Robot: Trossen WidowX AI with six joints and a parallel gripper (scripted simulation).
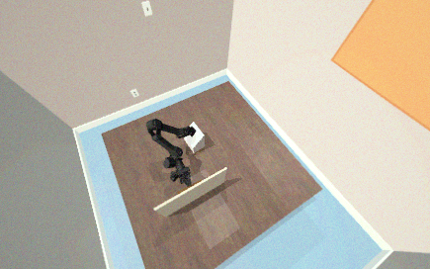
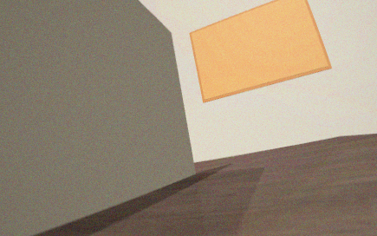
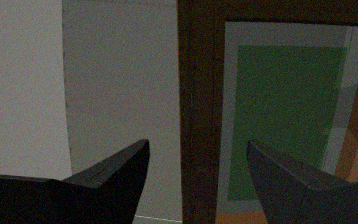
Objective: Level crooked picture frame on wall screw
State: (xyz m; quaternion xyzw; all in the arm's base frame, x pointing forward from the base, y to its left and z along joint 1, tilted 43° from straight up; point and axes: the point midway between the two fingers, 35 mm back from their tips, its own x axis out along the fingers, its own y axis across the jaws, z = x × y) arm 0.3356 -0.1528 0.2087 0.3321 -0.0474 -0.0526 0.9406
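Right now the picture frame is 5 cm below my gripper tip, 1 cm to the right of it and 1 cm ahead of it. The rest, counted from my gripper tip: wall panel 6 cm below, 3 cm ahead.
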